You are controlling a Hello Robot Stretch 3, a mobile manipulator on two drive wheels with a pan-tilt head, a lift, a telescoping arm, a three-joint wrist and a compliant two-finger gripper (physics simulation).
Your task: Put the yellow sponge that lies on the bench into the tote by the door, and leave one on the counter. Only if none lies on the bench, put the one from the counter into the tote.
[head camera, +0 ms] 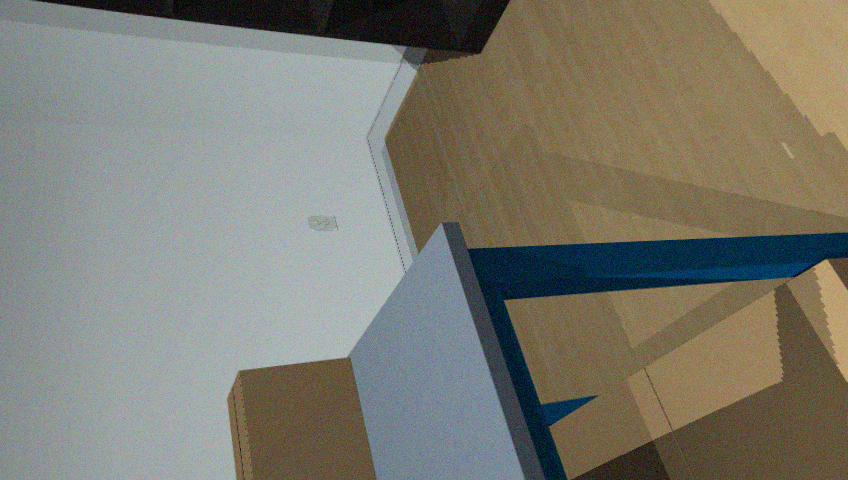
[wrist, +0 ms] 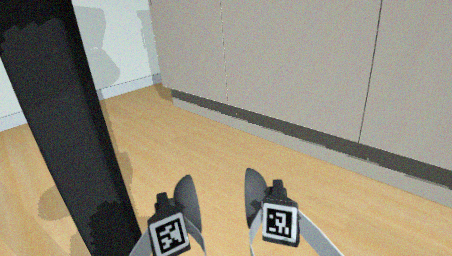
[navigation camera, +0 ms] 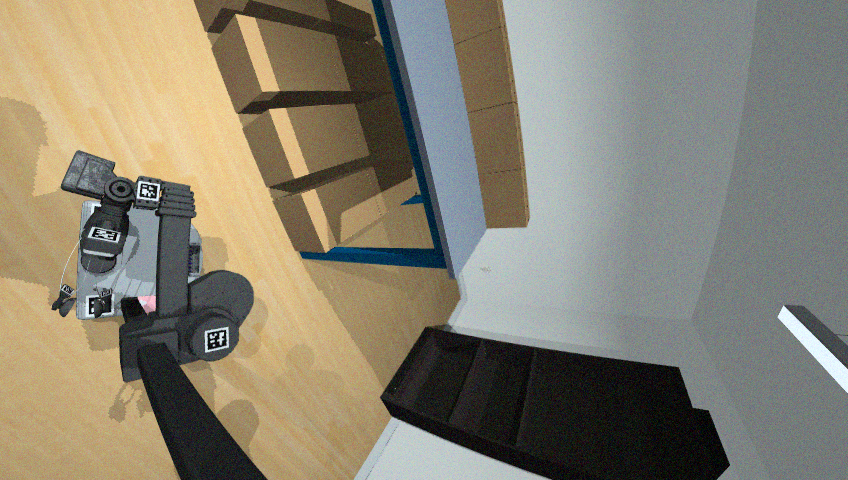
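Observation:
The pictures include a bench, a counter, a dark shelf unit and the gripper. In the wrist view, the gripper is visible as well.

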